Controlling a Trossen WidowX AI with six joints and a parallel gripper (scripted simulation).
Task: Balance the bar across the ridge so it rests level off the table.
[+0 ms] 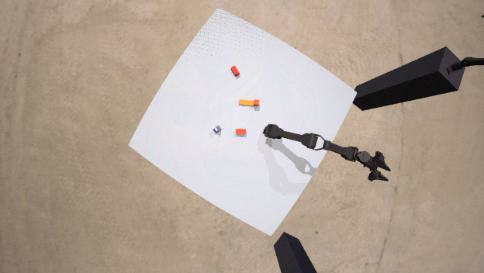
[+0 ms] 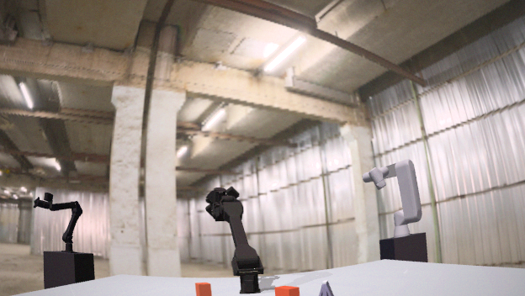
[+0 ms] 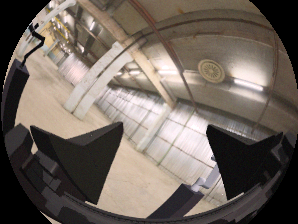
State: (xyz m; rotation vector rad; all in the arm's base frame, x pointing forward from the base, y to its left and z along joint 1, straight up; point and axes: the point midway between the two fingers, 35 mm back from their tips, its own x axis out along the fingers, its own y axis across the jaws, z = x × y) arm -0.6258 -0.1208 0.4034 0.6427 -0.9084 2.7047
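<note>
My gripper tip is 86 cm short of the yellow bar, 1 cm to the right of it and 40 cm above it.
</note>
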